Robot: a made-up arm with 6 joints. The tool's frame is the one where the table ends. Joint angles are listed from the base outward.
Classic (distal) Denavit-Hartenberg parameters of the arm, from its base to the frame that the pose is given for. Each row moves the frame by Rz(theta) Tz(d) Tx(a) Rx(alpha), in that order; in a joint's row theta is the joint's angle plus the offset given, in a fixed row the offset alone. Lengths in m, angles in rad.
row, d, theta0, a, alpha
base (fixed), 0, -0.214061, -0.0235, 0
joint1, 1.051, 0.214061, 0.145, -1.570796
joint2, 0, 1.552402, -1.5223, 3.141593
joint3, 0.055, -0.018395, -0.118, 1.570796
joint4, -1.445, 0, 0.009, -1.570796
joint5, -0.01, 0, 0.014, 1.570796
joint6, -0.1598, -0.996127, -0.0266, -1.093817
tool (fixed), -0.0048, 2.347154, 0, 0
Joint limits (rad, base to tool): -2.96..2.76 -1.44..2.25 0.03..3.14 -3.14..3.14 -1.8..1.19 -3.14..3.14
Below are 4 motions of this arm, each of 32 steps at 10 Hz.
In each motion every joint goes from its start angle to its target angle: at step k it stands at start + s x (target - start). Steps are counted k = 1, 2, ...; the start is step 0. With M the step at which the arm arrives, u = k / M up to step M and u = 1 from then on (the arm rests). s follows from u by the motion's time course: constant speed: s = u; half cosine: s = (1 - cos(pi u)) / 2; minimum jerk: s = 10 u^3 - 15 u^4 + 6 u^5.
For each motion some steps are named. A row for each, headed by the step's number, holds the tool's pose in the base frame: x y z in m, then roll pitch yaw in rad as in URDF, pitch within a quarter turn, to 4 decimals.
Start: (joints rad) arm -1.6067 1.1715 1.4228 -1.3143 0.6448 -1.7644
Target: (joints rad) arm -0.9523 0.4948 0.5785 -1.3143 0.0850 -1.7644
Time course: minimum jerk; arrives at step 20
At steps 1, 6, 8, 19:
1: -0.2428 -3.0398 2.1915 -0.9101 -0.2256 -1.3570
6: 0.0900 -2.9889 2.2963 -0.9156 -0.1717 -1.1647
8: 0.3924 -2.8903 2.3868 -0.9143 -0.1208 -0.9821
19: 1.3695 -1.9979 2.6439 -0.8394 0.0805 -0.1705

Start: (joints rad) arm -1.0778 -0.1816 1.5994 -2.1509 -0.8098 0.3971
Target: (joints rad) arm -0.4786 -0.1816 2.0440 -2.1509 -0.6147 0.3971
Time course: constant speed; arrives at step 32
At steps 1, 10, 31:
1: -0.3180 0.6219 4.0284 2.6767 -0.9389 0.0096
10: -0.5347 0.6998 3.9580 2.5571 -1.0197 0.2905
31: -1.1000 0.6182 3.7108 2.1206 -1.1531 1.1234

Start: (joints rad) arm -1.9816 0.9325 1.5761 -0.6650 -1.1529 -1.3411
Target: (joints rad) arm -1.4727 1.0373 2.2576 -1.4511 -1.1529 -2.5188
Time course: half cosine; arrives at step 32
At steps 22, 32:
22: 0.0603 -2.0300 3.2219 -1.1846 0.2447 0.2820
32: 0.2759 -1.8158 3.2722 -1.1501 0.0574 0.6371

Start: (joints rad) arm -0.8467 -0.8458 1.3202 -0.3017 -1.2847 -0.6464
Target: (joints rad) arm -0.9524 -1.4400 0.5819 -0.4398 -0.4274 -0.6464
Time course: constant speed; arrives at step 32
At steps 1, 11, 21, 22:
1: -1.2392 1.3579 3.2757 -2.9460 -0.3676 -1.3257
11: -1.2789 1.5034 3.1021 -2.7926 -0.5318 -1.3430
21: -1.2873 1.6144 2.8944 -2.6118 -0.6866 -1.3941
22: -1.2864 1.6233 2.8721 -2.5916 -0.7013 -1.4016

